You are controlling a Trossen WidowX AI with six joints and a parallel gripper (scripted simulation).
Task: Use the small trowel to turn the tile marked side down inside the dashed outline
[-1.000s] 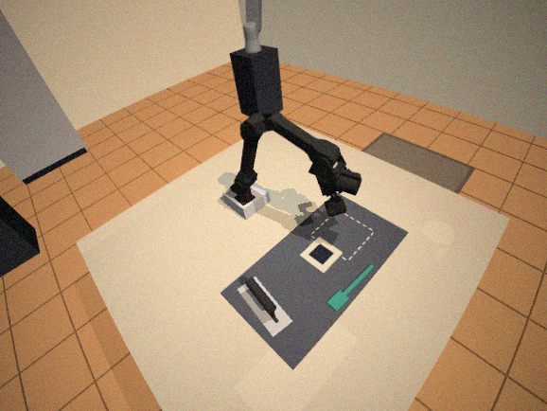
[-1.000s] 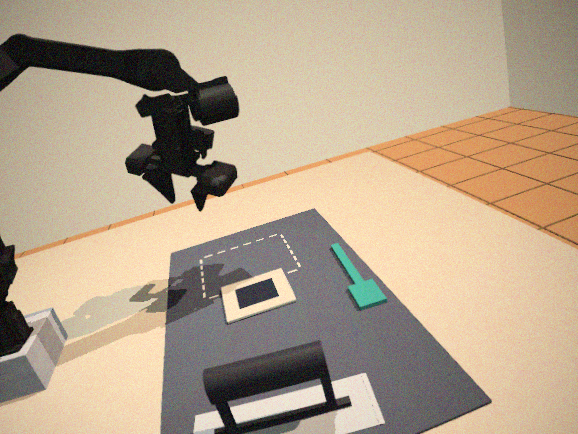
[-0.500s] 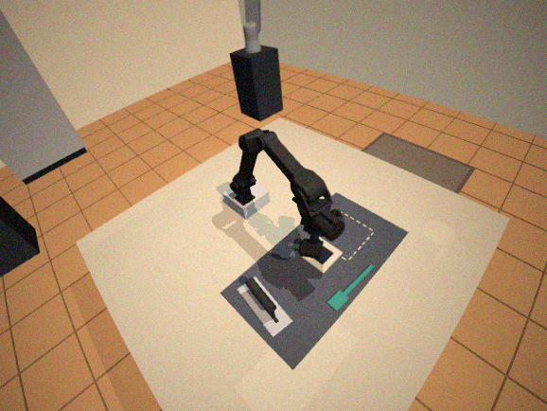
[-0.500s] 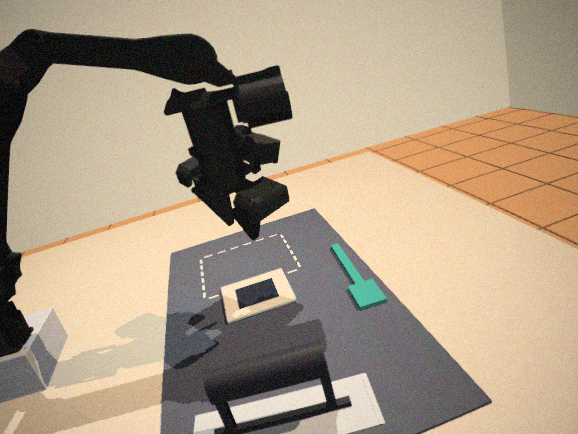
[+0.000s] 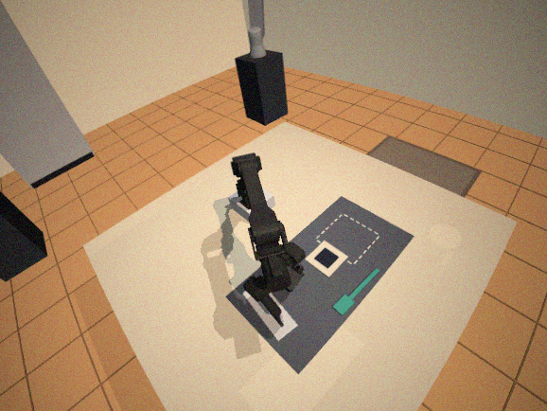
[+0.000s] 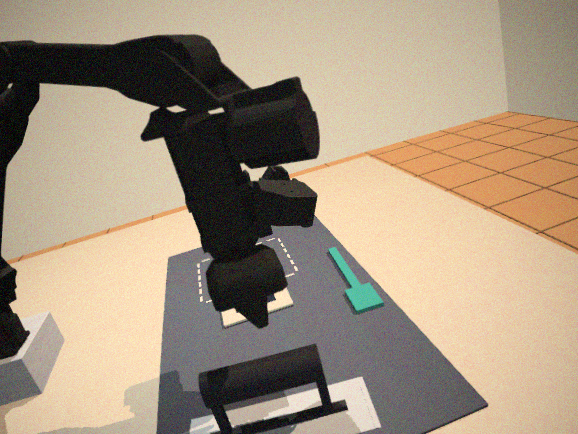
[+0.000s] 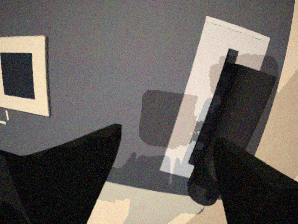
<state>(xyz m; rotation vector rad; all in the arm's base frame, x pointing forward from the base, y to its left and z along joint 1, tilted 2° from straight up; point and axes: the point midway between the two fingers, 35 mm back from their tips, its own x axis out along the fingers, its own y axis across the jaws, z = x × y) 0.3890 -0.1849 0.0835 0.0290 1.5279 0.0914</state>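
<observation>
My gripper tip is 8 cm above the dark-handled float, 5 cm to the left of it and 1 cm short of it. From my gripper tip the other things lie so: white tile (22 cm to the left, 11 cm below, 1 cm behind); then teal trowel (18 cm to the left, 15 cm ahead, 11 cm below); then grey mat (19 cm to the left, 13 cm below, 1 cm ahead).
</observation>
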